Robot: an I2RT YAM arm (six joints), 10 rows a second.
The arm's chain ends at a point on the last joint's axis. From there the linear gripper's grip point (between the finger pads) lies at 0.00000 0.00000 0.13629 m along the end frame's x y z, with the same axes.
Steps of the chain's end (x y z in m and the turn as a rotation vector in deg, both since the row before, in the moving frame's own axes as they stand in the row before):
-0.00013, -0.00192, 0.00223, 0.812, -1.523, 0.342
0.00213, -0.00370, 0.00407, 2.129, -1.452, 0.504
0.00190, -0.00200, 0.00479, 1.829, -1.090, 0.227
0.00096, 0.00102, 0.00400, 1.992, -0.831, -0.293
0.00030, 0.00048, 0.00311, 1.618, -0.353, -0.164
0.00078, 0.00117, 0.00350, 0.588, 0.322, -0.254
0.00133, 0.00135, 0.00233, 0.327, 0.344, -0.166
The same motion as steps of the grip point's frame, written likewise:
-0.00375, -0.00386, 0.00217, 0.812, -1.523, 0.342
-0.00130, -0.00878, 0.00393, 2.129, -1.452, 0.504
-0.00068, -0.00635, 0.00470, 1.829, -1.090, 0.227
-0.00103, -0.00371, 0.00390, 1.992, -0.831, -0.293
-0.00055, -0.00337, 0.00305, 1.618, -0.353, -0.164
0.00154, -0.00023, 0.00349, 0.588, 0.322, -0.254
0.00215, 0.00057, 0.00233, 0.327, 0.344, -0.166

